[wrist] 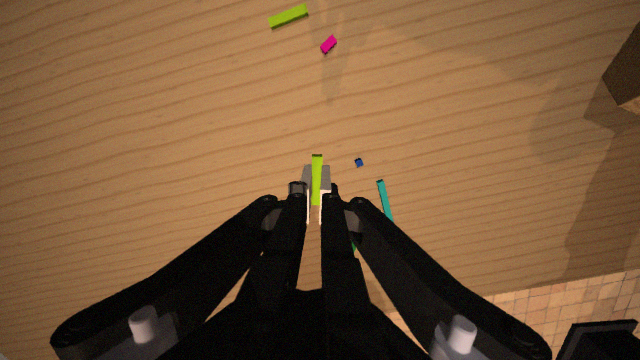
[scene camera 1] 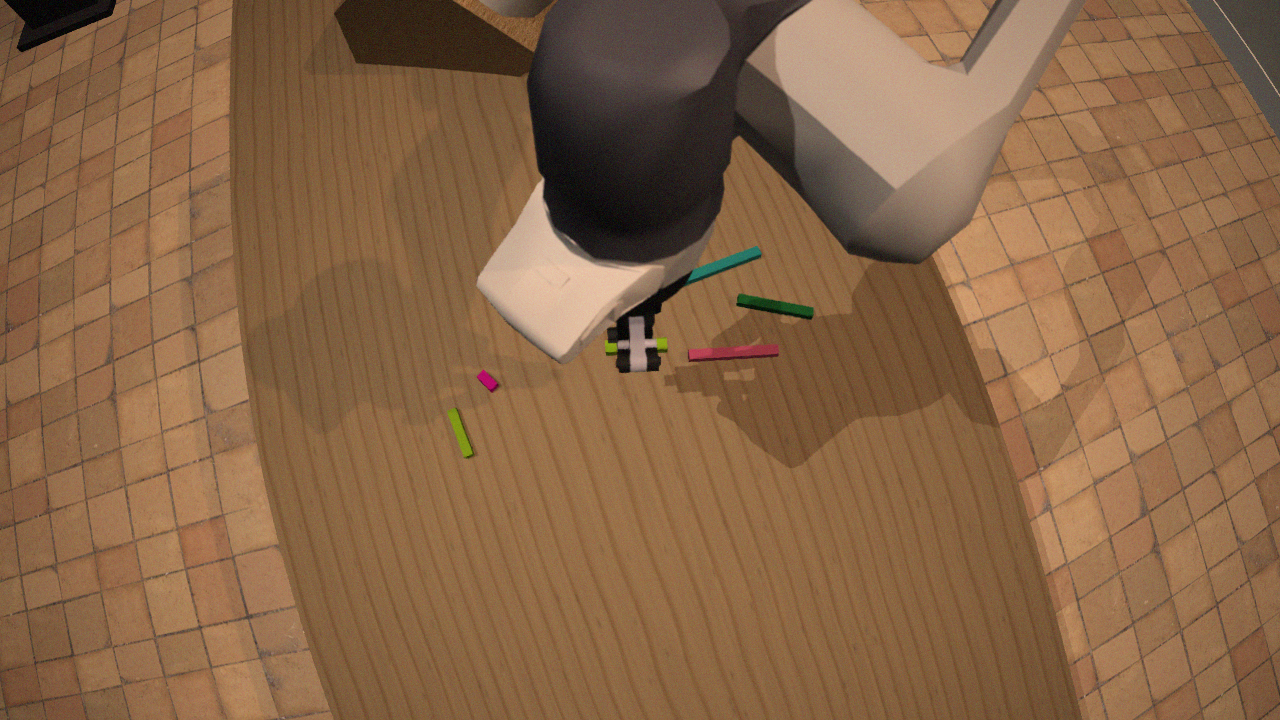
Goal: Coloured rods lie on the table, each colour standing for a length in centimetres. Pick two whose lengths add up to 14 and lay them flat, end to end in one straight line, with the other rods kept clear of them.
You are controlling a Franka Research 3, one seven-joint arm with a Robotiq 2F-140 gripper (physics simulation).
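Observation:
My gripper (scene camera 1: 637, 345) (wrist: 316, 177) is shut on a lime rod (scene camera 1: 661, 343) (wrist: 317, 170), which sticks out on both sides of the fingers. In the scene view the held rod is left of the pink-red rod (scene camera 1: 733, 353), nearly in line with it, with a gap between them. Its height above the table is hard to tell. A dark green rod (scene camera 1: 775, 307) and a teal rod (scene camera 1: 726, 265) (wrist: 384, 199) lie behind the pink-red rod. Another lime rod (scene camera 1: 460, 433) (wrist: 288, 16) and a short magenta rod (scene camera 1: 487, 380) (wrist: 328, 44) lie to the left. The pink-red rod is hidden in the wrist view.
A small blue block (wrist: 359, 162) lies near the teal rod in the wrist view. A brown angular object (scene camera 1: 429, 34) (wrist: 625, 70) stands at the back of the wooden table (scene camera 1: 572, 555) (wrist: 150, 125). The arm covers part of the table in the scene view.

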